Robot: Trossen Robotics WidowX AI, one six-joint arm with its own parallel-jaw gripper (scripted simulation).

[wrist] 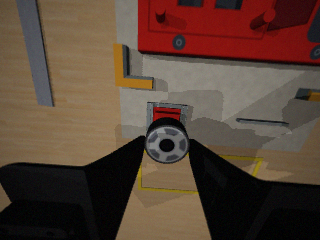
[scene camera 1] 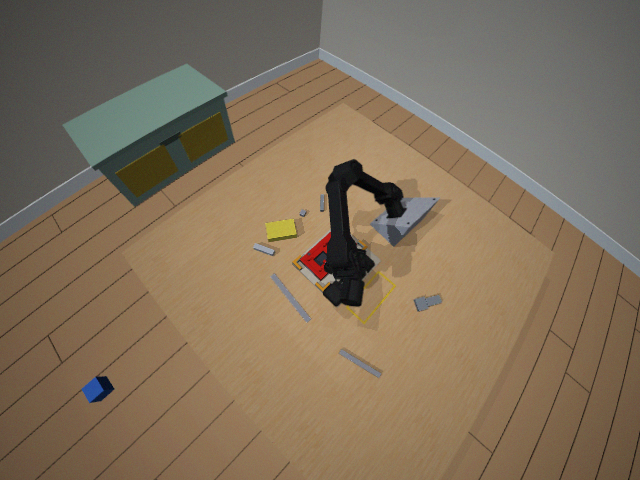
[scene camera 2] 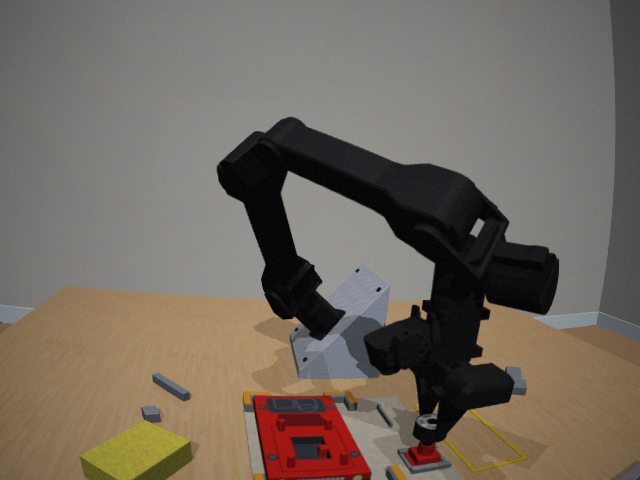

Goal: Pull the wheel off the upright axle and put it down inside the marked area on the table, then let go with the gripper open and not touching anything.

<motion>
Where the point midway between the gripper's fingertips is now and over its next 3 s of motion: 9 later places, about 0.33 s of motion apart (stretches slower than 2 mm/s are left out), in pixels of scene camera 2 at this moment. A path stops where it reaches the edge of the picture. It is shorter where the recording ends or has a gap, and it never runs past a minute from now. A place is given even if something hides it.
My gripper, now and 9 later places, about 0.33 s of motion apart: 432, 427; 432, 424; 433, 423; 434, 419; 435, 415; 436, 413; 437, 406; 440, 391; 459, 378; 479, 364
</motion>
